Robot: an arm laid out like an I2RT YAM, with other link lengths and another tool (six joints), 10 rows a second.
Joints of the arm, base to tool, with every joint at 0 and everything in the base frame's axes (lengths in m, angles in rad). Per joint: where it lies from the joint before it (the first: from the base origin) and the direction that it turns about. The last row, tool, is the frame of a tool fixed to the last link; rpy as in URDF.
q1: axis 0 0 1 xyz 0 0 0.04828
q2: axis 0 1 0 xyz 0.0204 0.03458 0.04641
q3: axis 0 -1 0 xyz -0.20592 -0.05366 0
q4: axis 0 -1 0 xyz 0.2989 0.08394 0.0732
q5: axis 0 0 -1 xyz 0.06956 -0.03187 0.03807
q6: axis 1 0 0 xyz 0.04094 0 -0.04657
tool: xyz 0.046 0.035 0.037 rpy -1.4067 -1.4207 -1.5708
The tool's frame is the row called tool.
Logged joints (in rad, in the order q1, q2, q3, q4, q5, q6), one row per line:
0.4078, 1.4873, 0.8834, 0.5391, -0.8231, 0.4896
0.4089, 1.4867, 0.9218, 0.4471, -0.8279, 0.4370
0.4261, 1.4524, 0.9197, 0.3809, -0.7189, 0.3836
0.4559, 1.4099, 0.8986, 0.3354, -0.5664, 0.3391
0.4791, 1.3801, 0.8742, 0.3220, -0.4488, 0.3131
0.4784, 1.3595, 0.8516, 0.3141, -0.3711, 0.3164
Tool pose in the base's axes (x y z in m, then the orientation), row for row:
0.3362, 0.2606, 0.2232, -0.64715, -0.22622, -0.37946, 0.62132
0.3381, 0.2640, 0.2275, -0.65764, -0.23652, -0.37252, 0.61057
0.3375, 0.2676, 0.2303, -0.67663, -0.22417, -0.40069, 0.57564
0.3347, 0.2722, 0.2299, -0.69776, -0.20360, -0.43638, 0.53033
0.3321, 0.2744, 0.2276, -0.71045, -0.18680, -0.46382, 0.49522
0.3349, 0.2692, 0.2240, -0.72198, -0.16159, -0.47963, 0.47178
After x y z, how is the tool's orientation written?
As a quaternion, x y z w.
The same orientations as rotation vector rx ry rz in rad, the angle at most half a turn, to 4 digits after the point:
-1.4873, -0.5199, -0.8721
-1.5180, -0.5459, -0.8599
-1.5845, -0.5249, -0.9383
-1.6655, -0.4860, -1.0416
-1.7217, -0.4527, -1.1240
-1.7679, -0.3957, -1.1744

